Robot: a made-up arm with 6 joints.
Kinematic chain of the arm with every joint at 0, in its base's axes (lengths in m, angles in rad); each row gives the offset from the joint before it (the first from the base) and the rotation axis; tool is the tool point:
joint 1: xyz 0 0 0.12 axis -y
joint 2: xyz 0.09 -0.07 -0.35 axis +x
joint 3: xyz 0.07 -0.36 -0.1 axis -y
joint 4: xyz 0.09 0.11 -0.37 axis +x
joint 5: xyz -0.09 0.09 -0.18 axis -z
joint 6: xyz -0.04 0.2 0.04 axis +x
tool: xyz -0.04 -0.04 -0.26
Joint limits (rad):
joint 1: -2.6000..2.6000
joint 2: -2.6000..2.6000
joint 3: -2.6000..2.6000
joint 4: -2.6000..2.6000
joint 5: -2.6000..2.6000
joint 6: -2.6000..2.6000
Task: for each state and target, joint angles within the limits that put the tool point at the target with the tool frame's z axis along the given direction. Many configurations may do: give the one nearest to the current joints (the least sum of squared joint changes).
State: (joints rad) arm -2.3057 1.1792 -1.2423 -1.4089 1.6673 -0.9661
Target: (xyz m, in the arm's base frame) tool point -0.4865 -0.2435 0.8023 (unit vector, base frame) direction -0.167 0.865 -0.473
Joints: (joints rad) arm -1.8433 1.0908 -1.7518 -0.8175 1.8691 -0.7914
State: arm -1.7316 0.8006 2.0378 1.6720 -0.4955 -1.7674
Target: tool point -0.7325 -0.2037 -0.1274 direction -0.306 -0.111 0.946
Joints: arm -1.9429 0.6523 1.7272 2.3963 -0.3266 -1.8646
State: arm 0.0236 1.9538 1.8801 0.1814 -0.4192 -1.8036
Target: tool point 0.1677 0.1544 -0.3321 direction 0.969 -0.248 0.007
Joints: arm -0.6129 2.2613 1.4566 0.0990 -0.1490 -2.6000
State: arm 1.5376 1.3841 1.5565 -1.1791 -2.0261 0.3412
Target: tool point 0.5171 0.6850 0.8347 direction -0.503 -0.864 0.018
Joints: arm 2.0574 1.7230 1.0116 -0.9921 -1.7386 0.9486
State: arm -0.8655 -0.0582 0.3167 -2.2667 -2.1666 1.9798
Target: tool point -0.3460 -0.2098 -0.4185 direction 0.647 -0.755 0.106
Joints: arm -0.5938 -0.3200 0.3508 -2.4151 -2.4598 2.1903
